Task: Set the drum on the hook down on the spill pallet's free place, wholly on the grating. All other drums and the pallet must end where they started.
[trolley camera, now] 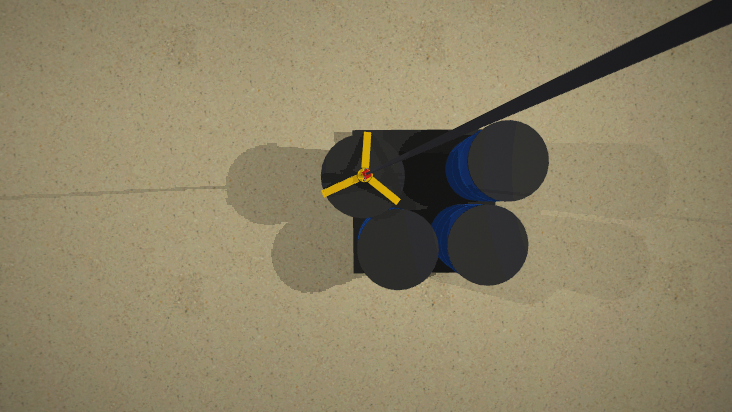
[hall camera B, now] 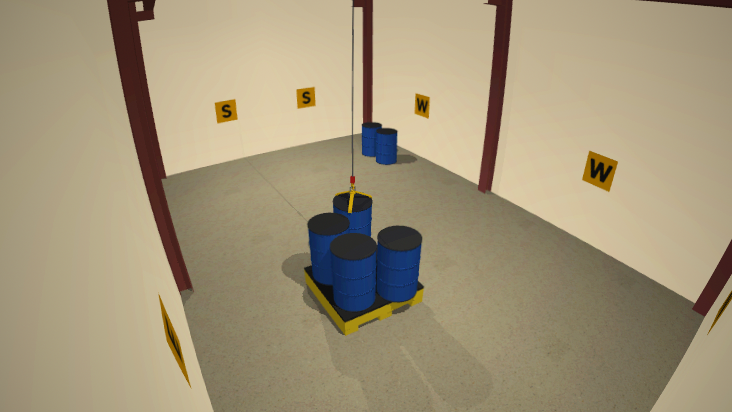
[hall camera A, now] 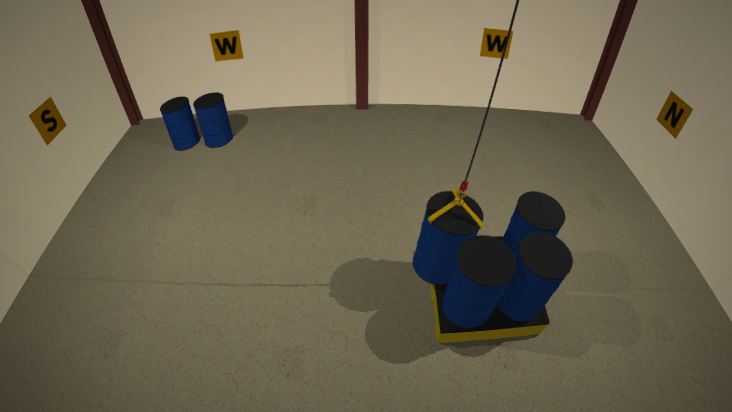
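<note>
The hook's yellow three-armed drum lifter (hall camera A: 455, 212) (hall camera B: 352, 201) (trolley camera: 364, 175) is shut on a blue drum (hall camera A: 444, 255) (hall camera B: 361, 222) (trolley camera: 340, 168), which hangs upright, its lid slightly higher than the others. It hangs over the left edge of the spill pallet (hall camera A: 486, 336) (hall camera B: 353, 326) (trolley camera: 430, 189) in the trolley view, partly outside it. Bare grating shows right of it there. Three drums stand on the pallet: front left (hall camera A: 478, 276) (hall camera B: 320, 255) (trolley camera: 398, 249), front right (hall camera A: 535, 276) (hall camera B: 353, 276) (trolley camera: 487, 245) and back right (hall camera A: 540, 209) (hall camera B: 399, 266) (trolley camera: 508, 160). The held drum's lid appears very close to the front left one; contact cannot be told.
Two more blue drums (hall camera A: 179, 125) (hall camera A: 214, 122) (hall camera B: 371, 140) (hall camera B: 386, 148) stand upright in the far corner by the S and W walls. Dark red columns (hall camera A: 361, 56) (hall camera B: 495, 97) stand along the walls. The hoist chain (hall camera A: 489, 102) (hall camera B: 352, 102) runs up from the hook.
</note>
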